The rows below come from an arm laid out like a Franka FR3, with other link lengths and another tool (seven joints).
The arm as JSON. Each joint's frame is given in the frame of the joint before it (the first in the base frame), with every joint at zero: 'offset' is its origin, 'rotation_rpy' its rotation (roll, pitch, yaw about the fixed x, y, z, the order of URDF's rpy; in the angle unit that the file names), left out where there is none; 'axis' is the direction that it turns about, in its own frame. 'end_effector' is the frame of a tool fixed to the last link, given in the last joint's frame.
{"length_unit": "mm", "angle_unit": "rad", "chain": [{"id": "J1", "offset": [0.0, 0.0, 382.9], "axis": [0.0, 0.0, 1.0]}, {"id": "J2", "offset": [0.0, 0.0, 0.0], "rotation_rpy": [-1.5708, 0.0, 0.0], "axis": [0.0, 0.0, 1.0]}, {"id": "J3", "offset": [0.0, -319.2, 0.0], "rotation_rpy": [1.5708, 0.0, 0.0], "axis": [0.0, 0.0, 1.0]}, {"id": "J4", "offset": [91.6, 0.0, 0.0], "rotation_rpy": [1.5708, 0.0, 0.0], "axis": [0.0, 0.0, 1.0]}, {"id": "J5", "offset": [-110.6, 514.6, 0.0], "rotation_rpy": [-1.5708, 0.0, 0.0], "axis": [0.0, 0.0, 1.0]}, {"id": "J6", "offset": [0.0, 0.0, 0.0], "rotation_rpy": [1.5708, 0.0, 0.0], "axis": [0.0, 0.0, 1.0]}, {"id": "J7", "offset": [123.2, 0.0, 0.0], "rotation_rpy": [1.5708, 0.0, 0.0], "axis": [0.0, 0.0, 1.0]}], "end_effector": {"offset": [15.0, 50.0, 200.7], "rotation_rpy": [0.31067, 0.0, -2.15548]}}
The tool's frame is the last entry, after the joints.
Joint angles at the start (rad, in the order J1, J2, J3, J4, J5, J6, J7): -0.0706, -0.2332, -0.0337, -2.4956, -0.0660, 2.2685, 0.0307
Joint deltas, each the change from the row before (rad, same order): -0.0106, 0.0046, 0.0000, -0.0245, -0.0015, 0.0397, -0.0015; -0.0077, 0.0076, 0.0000, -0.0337, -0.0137, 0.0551, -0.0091; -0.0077, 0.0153, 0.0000, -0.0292, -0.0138, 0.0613, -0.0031; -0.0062, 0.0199, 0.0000, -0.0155, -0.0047, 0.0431, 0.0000; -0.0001, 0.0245, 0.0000, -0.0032, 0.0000, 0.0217, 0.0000; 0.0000, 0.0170, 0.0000, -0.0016, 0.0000, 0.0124, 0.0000; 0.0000, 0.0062, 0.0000, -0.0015, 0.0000, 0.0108, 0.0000; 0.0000, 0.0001, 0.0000, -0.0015, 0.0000, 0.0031, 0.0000
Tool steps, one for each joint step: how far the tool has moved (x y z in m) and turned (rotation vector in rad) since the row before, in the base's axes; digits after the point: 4 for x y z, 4 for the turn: -0.0046, -0.0055, -0.0121, -0.0007, -0.0105, -0.0062; -0.0056, -0.0036, -0.0165, -0.0093, -0.0123, 0.0135; -0.0044, -0.0033, -0.0172, -0.0086, -0.0155, 0.0087; -0.0031, -0.0026, -0.0146, -0.0018, -0.0074, -0.0001; -0.0017, 0.0005, -0.0135, 0.0016, 0.0059, 0.0012; -0.0016, 0.0004, -0.0094, 0.0012, 0.0061, 0.0007; 0.0001, 0.0002, -0.0030, 0.0002, -0.0031, 0.0006; -0.0002, 0.0001, -0.0004, 0.0000, -0.0015, 0.0002
